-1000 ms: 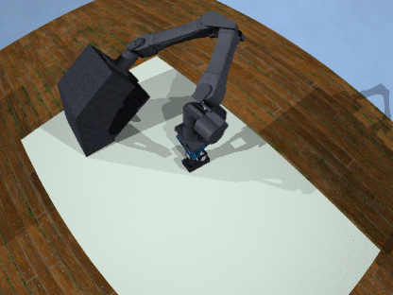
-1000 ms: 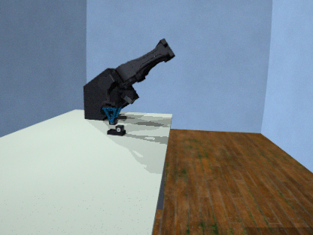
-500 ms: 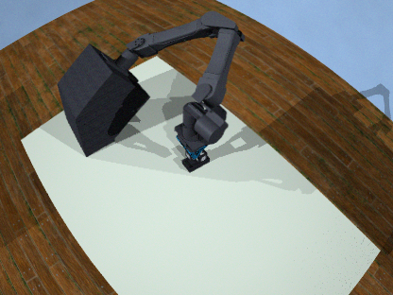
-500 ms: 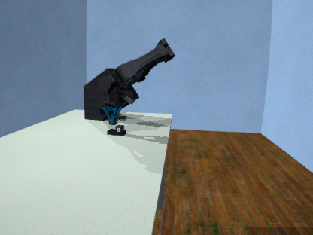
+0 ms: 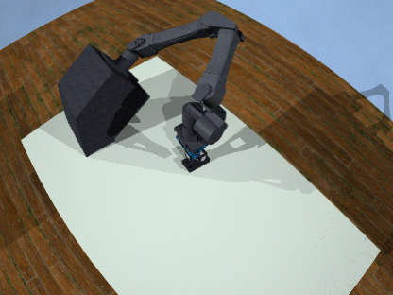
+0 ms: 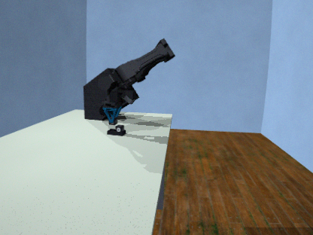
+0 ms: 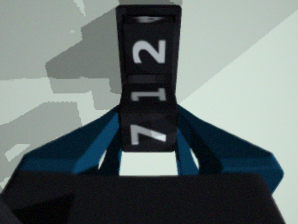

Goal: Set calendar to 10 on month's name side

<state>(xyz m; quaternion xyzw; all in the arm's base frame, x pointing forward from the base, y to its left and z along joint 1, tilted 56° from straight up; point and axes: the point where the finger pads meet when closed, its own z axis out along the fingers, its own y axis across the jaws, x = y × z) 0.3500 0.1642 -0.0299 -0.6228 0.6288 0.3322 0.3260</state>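
The black tray lies 2 cm to the left of my hand and 5 cm below it.
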